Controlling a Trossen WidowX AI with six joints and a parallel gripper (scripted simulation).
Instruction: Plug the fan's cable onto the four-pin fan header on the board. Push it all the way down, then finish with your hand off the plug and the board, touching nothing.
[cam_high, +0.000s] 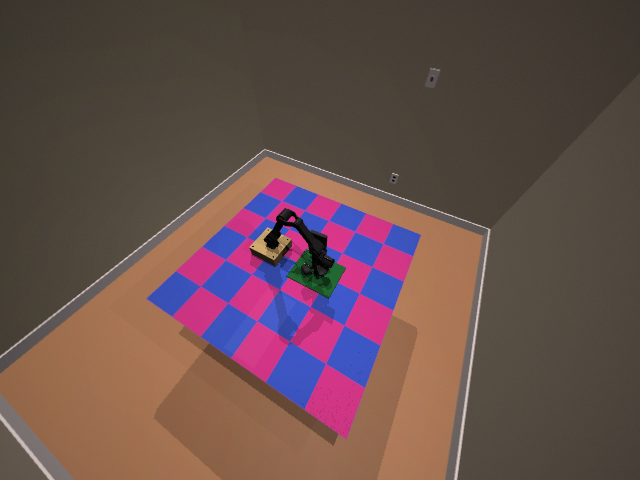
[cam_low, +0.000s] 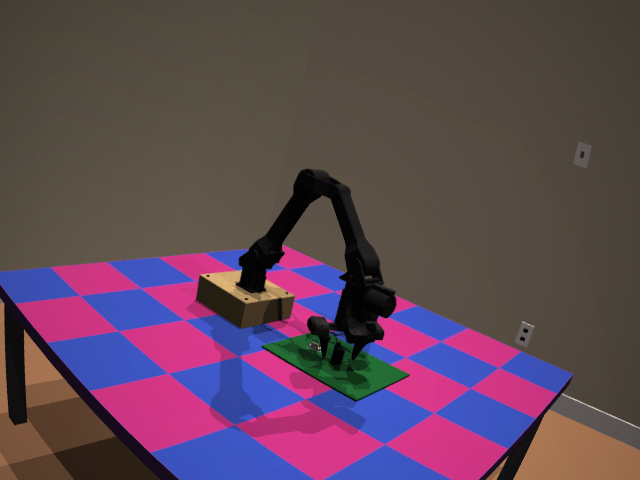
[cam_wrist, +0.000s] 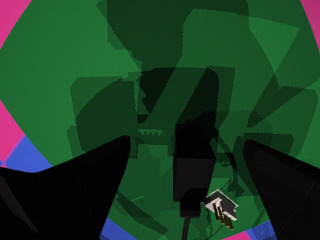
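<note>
Now: the green board 1 cm to the left of my gripper tip and 3 cm below it. Round my gripper tip: black fan (9 cm behind, 20 cm to the left, 4 cm above); black fan plug (1 cm behind, 1 cm above).
</note>
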